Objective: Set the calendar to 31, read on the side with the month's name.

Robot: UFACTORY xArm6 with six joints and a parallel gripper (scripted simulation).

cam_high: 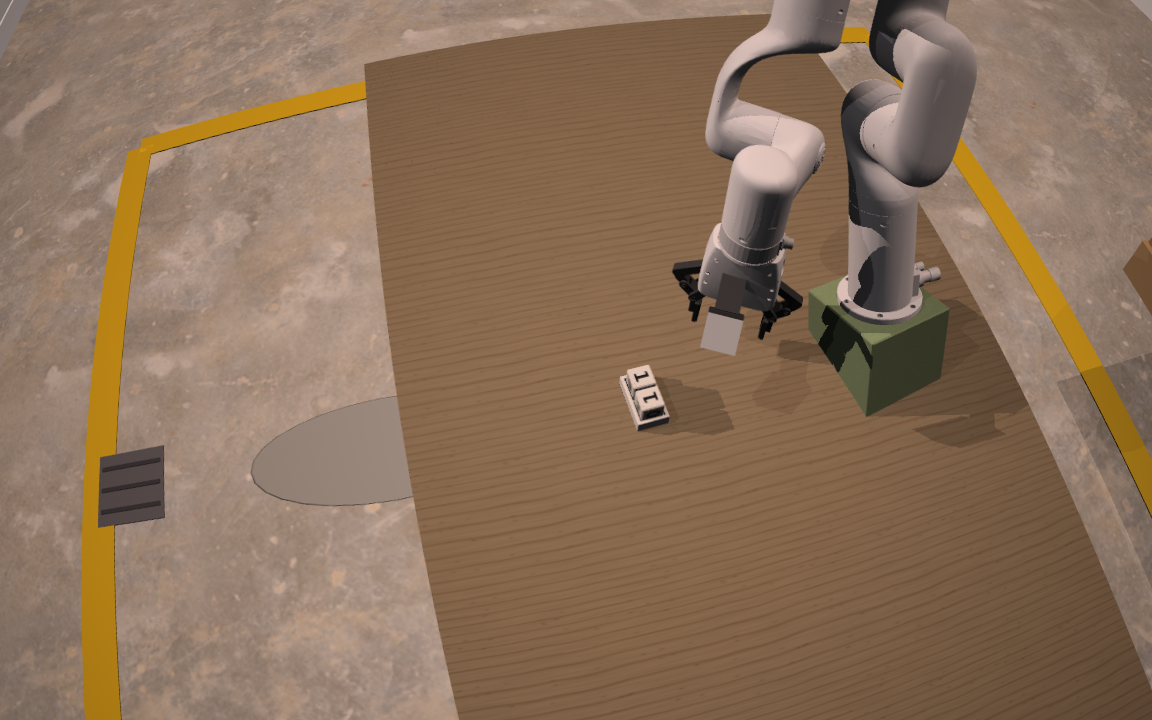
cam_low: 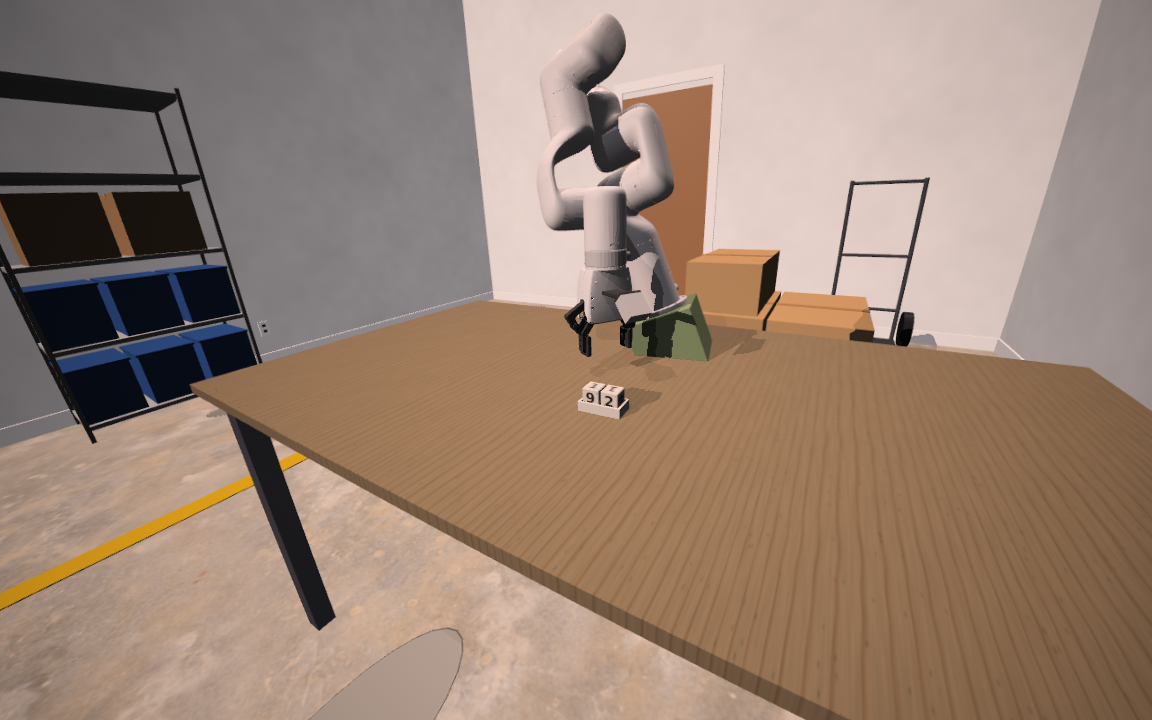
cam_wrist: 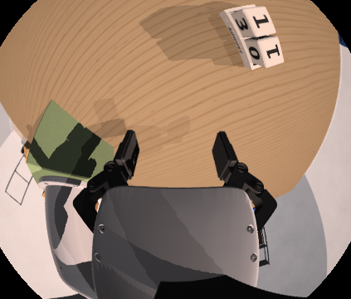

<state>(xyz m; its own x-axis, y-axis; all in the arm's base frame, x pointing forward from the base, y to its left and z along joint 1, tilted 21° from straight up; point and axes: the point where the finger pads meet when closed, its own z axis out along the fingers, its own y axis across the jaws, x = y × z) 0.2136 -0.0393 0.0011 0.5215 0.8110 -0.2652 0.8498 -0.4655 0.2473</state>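
The cube lies 13 cm ahead of my hand, 8 cm to the left of it and 4 cm below it. Also, from my hand: tray (13 cm ahead, 6 cm to the left, 5 cm below).
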